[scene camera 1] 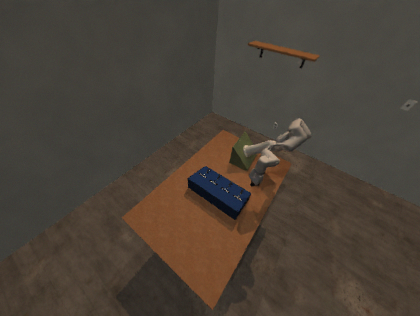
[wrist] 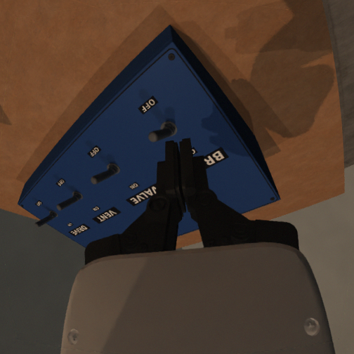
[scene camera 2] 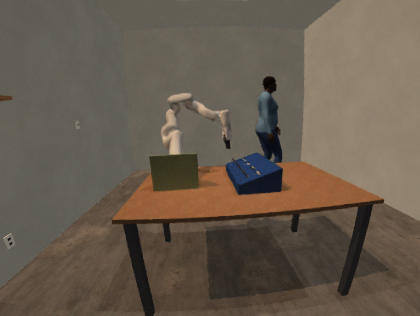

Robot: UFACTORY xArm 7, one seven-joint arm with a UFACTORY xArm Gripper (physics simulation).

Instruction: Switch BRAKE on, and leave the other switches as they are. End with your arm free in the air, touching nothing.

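Seen in the pictures: gripper, between the fingertips: (scene camera 1: pixel 252 185) (scene camera 2: pixel 228 148); arm's base, origin of its link: (scene camera 1: pixel 247 151) (scene camera 2: pixel 176 167).
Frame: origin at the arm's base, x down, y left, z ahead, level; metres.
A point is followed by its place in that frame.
Note:
A blue switch box (scene camera 1: pixel 215 196) @(y 0.008, x -0.024, z 0.636 m) (scene camera 2: pixel 262 182) @(y -0.274, x 0.050, z 0.506 m) (wrist: pixel 200 100) with a sloped top stands on the table. In the wrist view its BRAKE lever (wrist: pixel 162 132) is nearest the fingers and leans to the left, much like the VALVE lever (wrist: pixel 105 173), VENT lever (wrist: pixel 69 201) and DRIVE lever (wrist: pixel 46 219). The BRAKE label (wrist: pixel 215 157) and its ON label are partly hidden by the fingers. I cannot tell BRAKE's position for certain. My gripper (scene camera 1: pixel 253 184) @(y 0.213, x -0.073, z 0.408 m) (scene camera 2: pixel 228 146) @(y 0.213, x -0.073, z 0.408 m) (wrist: pixel 180 154) is shut and empty, in the air above the box's robot-side edge, apart from it.
A green wedge-shaped block (scene camera 1: pixel 242 156) @(y -0.005, x -0.006, z 0.100 m) (scene camera 2: pixel 174 172) @(y -0.115, x 0.000, z -0.005 m) stands on the orange-brown table (scene camera 1: pixel 200 250) @(y 0.112, x 0.119, z 0.988 m) (scene camera 2: pixel 215 206) @(y -0.378, x 0.120, z 0.212 m), beside the arm and apart from the box. A person (scene camera 2: pixel 268 117) stands behind the table. A wall shelf (scene camera 1: pixel 283 50) hangs far from the arm.

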